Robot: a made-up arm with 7 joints.
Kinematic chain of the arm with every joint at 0, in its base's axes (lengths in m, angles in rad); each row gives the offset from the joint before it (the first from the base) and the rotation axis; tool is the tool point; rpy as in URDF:
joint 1: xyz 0 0 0.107 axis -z
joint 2: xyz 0 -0.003 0.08 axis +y
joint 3: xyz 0 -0.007 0.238 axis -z
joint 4: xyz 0 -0.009 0.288 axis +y
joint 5: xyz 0 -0.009 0.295 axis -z
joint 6: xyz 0 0 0.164 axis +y
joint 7: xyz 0 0 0.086 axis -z
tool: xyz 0 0 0 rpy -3.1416 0 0
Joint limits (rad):
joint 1: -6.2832..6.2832
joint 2: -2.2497..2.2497
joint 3: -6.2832..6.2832
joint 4: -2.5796..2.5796
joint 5: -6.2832..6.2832
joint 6: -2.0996..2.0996
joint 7: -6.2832..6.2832
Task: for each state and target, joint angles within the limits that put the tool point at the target. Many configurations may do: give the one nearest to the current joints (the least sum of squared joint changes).
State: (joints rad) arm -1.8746 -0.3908 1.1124 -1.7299 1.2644 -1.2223 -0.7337
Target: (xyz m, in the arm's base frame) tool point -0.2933 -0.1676 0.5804
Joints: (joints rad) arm -1.7091 0.3909 0.7344 -1.9727 1.1972 -1.5189 -0.7337
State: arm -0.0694 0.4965 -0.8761 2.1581 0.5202 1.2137 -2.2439
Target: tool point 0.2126 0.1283 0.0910
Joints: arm -0.0615 0.8143 -0.7439 2.4838 0.5248 1.1662 -2.2439
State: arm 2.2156 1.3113 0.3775 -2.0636 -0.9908 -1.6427 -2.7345
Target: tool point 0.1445 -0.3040 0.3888
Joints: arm 1.9140 1.6942 1.0703 -2.2109 -0.8471 -1.6612 -2.7345
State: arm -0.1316 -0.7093 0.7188 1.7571 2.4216 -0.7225 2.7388
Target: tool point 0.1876 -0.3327 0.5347
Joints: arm -0.1636 -0.4882 0.9335 2.0506 2.4630 -0.6924 2.7388
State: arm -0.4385 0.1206 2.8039 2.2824 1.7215 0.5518 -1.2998
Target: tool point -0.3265 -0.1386 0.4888
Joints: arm -0.3243 0.2684 2.9447 2.2529 1.7217 0.5907 -1.2998
